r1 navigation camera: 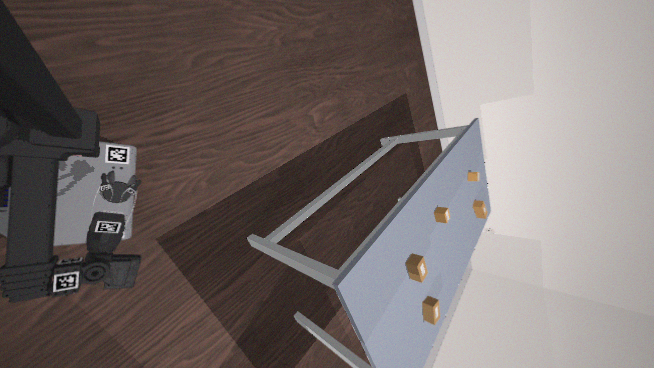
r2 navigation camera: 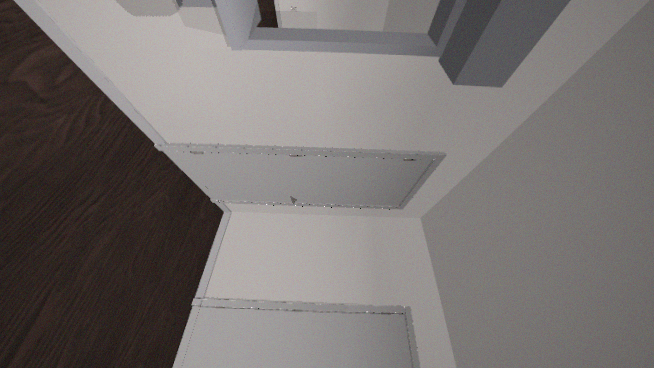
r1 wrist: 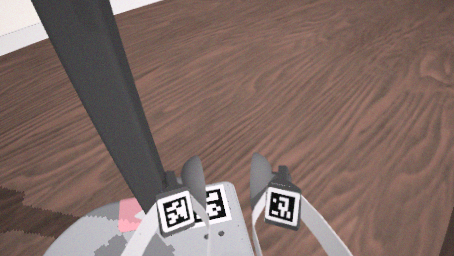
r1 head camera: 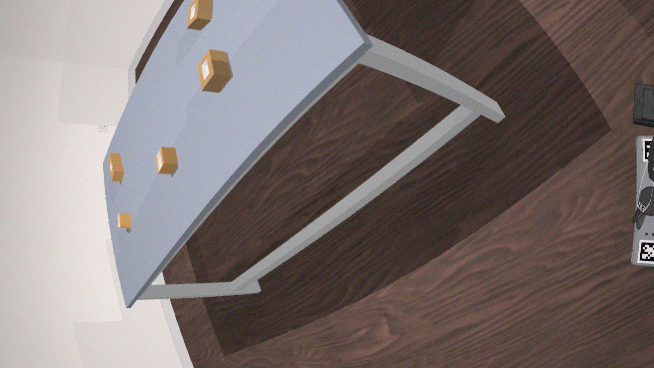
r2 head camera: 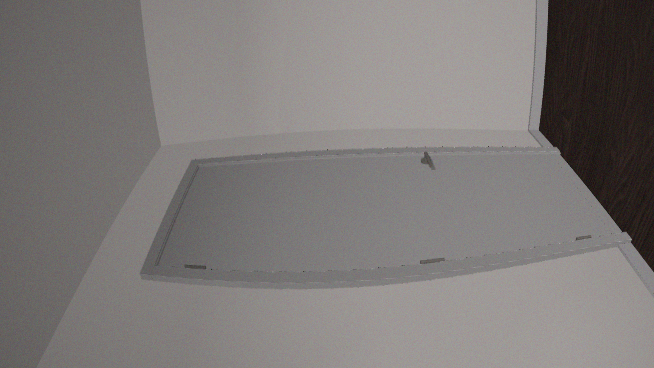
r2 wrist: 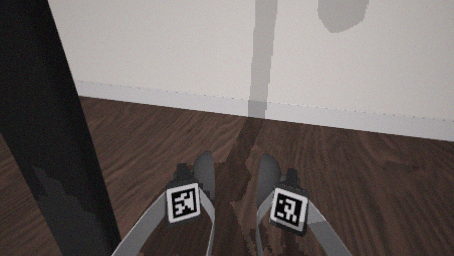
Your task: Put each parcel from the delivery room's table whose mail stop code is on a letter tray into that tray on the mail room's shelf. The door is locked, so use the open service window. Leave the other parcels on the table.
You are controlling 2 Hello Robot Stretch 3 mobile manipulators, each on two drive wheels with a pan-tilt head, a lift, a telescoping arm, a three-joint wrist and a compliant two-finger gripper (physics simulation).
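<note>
Several brown parcels stand apart on the blue-grey table (r1 head camera: 280,60) (r1 navigation camera: 380,300): one parcel (r1 head camera: 200,14) (r1 navigation camera: 431,310), a larger parcel (r1 head camera: 216,71) (r1 navigation camera: 416,268), a middle parcel (r1 head camera: 167,160) (r1 navigation camera: 441,214), a flat-looking parcel (r1 head camera: 116,167) (r1 navigation camera: 479,209) and a small parcel (r1 head camera: 124,221) (r1 navigation camera: 473,176). White labels show on some; their codes are too small to read. The r1 gripper (r1 navigation camera: 120,181) (r1 wrist: 226,175) is open and empty over its own base, away from the table. The r2 gripper (r2 wrist: 236,177) is open and empty above the floor near a wall. Letter trays and shelf do not show.
The service window's frame (r2 navigation camera: 340,40) is at the top of the r2 navigation view, with a grey block (r2 navigation camera: 500,45) beside it. A closed grey door (r2 head camera: 350,215) (r2 navigation camera: 310,175) stands near the corner; another grey panel (r2 navigation camera: 300,340) is below. Table legs (r1 head camera: 425,75) reach out at floor level.
</note>
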